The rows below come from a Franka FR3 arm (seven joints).
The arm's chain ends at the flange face. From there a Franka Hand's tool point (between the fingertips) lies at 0.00 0.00 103.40 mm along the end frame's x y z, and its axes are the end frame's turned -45 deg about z.
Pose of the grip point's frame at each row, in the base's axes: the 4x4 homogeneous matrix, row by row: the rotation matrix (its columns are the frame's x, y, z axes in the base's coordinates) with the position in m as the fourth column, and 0 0 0 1 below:
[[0.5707 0.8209 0.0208 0.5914], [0.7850 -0.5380 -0.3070 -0.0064], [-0.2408 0.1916 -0.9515 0.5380], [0 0 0 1]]
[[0.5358 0.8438 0.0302 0.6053], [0.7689 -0.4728 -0.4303 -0.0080], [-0.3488 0.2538 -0.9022 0.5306], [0 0 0 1]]
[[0.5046 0.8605 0.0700 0.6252], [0.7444 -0.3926 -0.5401 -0.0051], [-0.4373 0.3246 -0.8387 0.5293], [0 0 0 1]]
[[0.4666 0.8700 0.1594 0.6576], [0.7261 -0.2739 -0.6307 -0.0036], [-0.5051 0.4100 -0.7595 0.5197], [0 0 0 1]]
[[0.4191 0.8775 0.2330 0.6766], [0.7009 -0.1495 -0.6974 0.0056], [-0.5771 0.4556 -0.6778 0.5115], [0 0 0 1]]
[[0.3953 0.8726 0.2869 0.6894], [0.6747 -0.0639 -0.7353 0.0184], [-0.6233 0.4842 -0.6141 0.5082], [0 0 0 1]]
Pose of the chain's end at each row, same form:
[[0.9840 0.1769 0.0208 0.5892], [0.1747 -0.9355 -0.3070 0.0253], [-0.0348 0.3058 -0.9515 0.6364], [0 0 0 1]]
[[0.9755 0.2178 0.0302 0.6022], [0.2094 -0.8780 -0.4303 0.0365], [-0.0672 0.4261 -0.9022 0.6239], [0 0 0 1]]
[[0.9653 0.2517 0.0700 0.6180], [0.2488 -0.8040 -0.5401 0.0507], [-0.0797 0.5387 -0.8387 0.6160], [0 0 0 1]]
[[0.9451 0.2852 0.1594 0.6411], [0.3198 -0.7071 -0.6307 0.0616], [-0.0672 0.6471 -0.7595 0.5982], [0 0 0 1]]
[[0.9168 0.3241 0.2330 0.6525], [0.3899 -0.6013 -0.6974 0.0777], [-0.0859 0.7302 -0.6778 0.5816], [0 0 0 1]]
[[0.8965 0.3375 0.2869 0.6597], [0.4319 -0.5223 -0.7353 0.0944], [-0.0984 0.7831 -0.6141 0.5717], [0 0 0 1]]

